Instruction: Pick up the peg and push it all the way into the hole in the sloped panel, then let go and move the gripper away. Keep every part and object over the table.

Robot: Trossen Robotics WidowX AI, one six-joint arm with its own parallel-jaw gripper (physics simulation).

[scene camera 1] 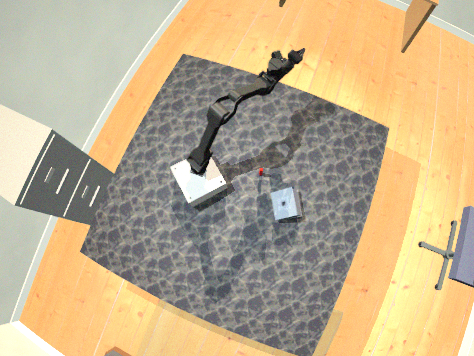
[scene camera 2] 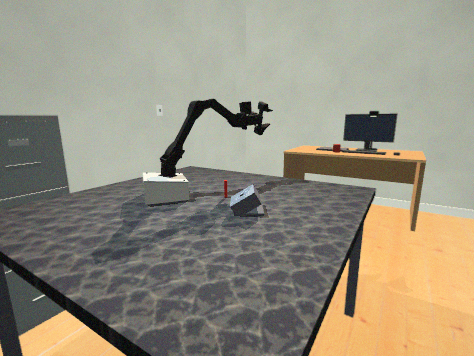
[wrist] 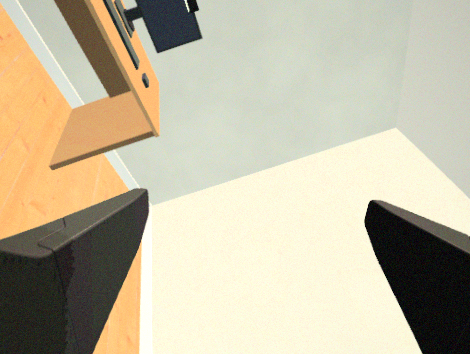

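Where they show: gripper, fingertip midpoint: (scene camera 1: 301,51) (scene camera 2: 271,117) (wrist: 258,206); arm's base, origin of the base link: (scene camera 1: 198,168) (scene camera 2: 167,175).
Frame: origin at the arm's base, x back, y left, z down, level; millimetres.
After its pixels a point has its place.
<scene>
A thin red peg (scene camera 1: 261,172) {y 83, x -277, z 46 mm} (scene camera 2: 225,189) {y 82, x -274, z 56 mm} stands upright on the patterned table (scene camera 1: 165,280) {y -553, x -6, z 95 mm} (scene camera 2: 210,265) {y -441, x -535, z 95 mm}, between the arm's base and the sloped panel. The sloped panel (scene camera 1: 291,211) {y -56, x -461, z 17 mm} (scene camera 2: 252,195) {y -70, x -482, z 17 mm} is a light blue-grey block, tilted, with a small dark hole (scene camera 1: 283,203) {y -26, x -417, z 49 mm} in its upper face. The peg is outside the hole, apart from the block. My gripper (scene camera 1: 302,52) {y 584, x -305, z -275 mm} (scene camera 2: 269,118) {y 584, x -305, z -275 mm} (wrist: 258,206) {y 584, x -305, z -275 mm} is open and empty, raised high and far from the peg and panel, near the table's far edge. Neither peg nor panel shows in the wrist view.
The arm's white base (scene camera 1: 192,187) {y -93, x -7, z -6 mm} (scene camera 2: 166,192) {y -99, x -77, z 49 mm} stands on the table, to the left of the peg. Beyond the table stand a wooden desk (scene camera 2: 350,167) (wrist: 107,127) with a monitor (scene camera 2: 370,128) (wrist: 170,25), a dark drawer cabinet (scene camera 1: 62,180) (scene camera 2: 35,150), and an office chair (scene camera 1: 465,250).
</scene>
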